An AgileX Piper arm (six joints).
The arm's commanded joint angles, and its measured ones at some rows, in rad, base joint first. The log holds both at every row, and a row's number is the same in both.
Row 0, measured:
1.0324 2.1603 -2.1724 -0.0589 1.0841 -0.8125
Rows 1 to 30, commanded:
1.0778 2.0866 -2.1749 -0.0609 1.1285 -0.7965
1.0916 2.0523 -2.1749 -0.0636 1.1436 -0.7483
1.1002 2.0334 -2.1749 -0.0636 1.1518 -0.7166
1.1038 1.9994 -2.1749 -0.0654 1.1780 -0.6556
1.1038 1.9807 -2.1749 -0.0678 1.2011 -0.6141
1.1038 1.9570 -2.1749 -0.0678 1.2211 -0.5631
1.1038 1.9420 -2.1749 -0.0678 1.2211 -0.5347
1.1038 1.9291 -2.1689 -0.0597 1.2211 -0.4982
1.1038 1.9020 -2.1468 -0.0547 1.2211 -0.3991
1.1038 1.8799 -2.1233 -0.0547 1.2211 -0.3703
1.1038 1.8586 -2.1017 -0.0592 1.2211 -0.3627
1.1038 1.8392 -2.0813 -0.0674 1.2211 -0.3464
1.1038 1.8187 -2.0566 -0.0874 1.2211 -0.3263
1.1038 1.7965 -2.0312 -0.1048 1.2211 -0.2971
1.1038 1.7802 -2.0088 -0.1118 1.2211 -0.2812
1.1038 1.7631 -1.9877 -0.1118 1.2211 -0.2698
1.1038 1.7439 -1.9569 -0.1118 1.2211 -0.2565
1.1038 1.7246 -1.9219 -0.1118 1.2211 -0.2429
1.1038 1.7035 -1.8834 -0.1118 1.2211 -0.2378
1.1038 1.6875 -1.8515 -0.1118 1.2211 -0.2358
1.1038 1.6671 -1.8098 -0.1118 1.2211 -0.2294
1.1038 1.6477 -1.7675 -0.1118 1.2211 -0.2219
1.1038 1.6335 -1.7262 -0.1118 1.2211 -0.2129
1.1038 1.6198 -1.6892 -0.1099 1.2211 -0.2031
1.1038 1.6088 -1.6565 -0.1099 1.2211 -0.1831
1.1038 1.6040 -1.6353 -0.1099 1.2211 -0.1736
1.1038 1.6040 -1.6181 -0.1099 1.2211 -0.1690
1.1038 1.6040 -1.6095 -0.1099 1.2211 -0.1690
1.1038 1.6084 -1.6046 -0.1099 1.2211 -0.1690
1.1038 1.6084 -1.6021 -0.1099 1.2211 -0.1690
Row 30, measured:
1.1046 1.6174 -1.6333 -0.1035 1.2278 -0.1811
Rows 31 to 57, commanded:
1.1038 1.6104 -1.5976 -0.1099 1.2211 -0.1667
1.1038 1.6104 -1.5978 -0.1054 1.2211 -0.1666
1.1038 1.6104 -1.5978 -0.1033 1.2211 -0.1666
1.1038 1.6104 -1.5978 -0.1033 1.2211 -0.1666
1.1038 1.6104 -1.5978 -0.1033 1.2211 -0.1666
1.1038 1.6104 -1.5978 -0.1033 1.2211 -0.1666
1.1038 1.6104 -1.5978 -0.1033 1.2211 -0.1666
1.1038 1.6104 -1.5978 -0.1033 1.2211 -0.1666
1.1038 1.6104 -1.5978 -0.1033 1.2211 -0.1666
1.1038 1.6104 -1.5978 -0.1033 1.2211 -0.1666
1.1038 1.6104 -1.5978 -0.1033 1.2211 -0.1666
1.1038 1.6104 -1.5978 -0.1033 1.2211 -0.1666
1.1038 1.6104 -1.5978 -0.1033 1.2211 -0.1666
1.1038 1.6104 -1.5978 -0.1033 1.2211 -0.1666
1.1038 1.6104 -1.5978 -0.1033 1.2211 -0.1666
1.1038 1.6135 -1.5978 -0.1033 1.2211 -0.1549
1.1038 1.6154 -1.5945 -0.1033 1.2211 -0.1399
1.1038 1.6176 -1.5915 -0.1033 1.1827 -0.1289
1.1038 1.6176 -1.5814 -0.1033 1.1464 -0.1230
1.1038 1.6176 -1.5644 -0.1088 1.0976 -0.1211
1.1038 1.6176 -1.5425 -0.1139 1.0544 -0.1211
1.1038 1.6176 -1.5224 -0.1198 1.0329 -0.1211
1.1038 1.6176 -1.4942 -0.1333 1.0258 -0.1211
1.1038 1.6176 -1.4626 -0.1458 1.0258 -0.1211
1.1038 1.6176 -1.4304 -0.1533 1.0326 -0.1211
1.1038 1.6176 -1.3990 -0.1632 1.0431 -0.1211
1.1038 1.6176 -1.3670 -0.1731 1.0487 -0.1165
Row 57, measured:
1.1046 1.6174 -1.4713 -0.1311 1.0431 -0.1231
